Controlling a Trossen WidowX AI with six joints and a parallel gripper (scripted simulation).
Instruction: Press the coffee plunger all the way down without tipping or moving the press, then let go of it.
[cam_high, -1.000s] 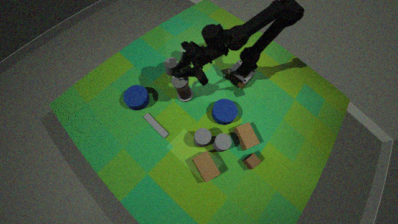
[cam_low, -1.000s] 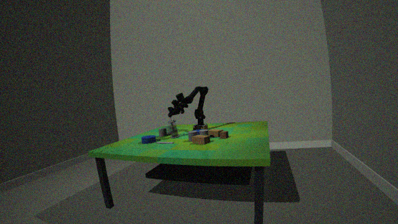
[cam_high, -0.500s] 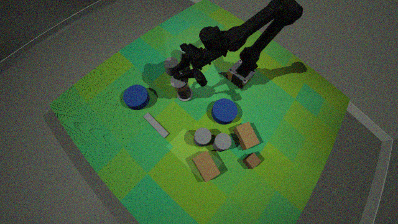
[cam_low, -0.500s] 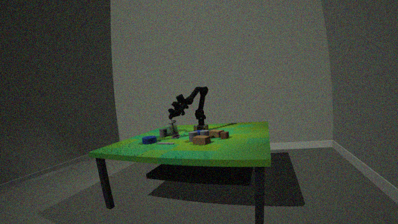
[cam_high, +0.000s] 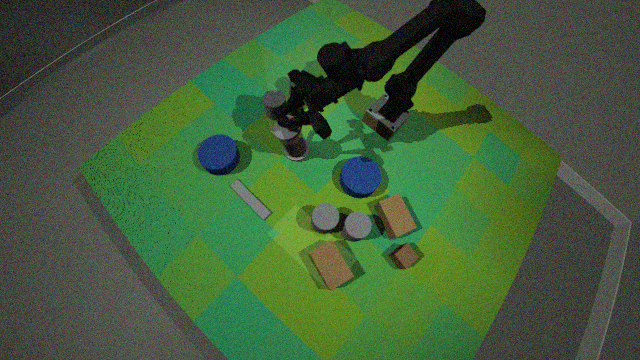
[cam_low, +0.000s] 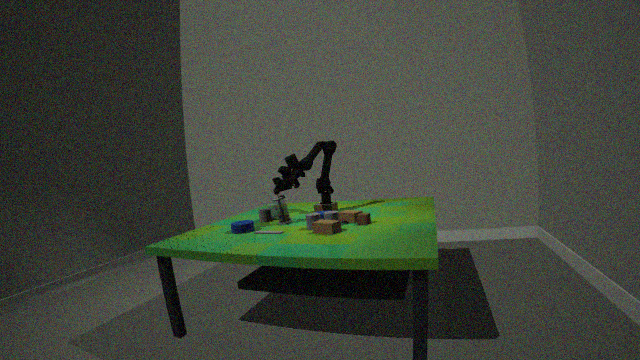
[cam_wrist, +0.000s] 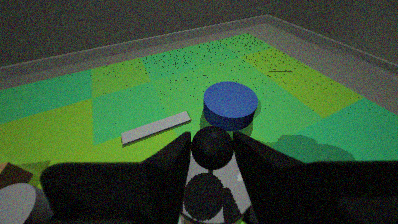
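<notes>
Now: gripper tip 9 cm above the coffee press and 4 cm past it. Round my gripper tip: flat grey bar (18 cm below, 18 cm ahead, 3 cm to the left).
</notes>
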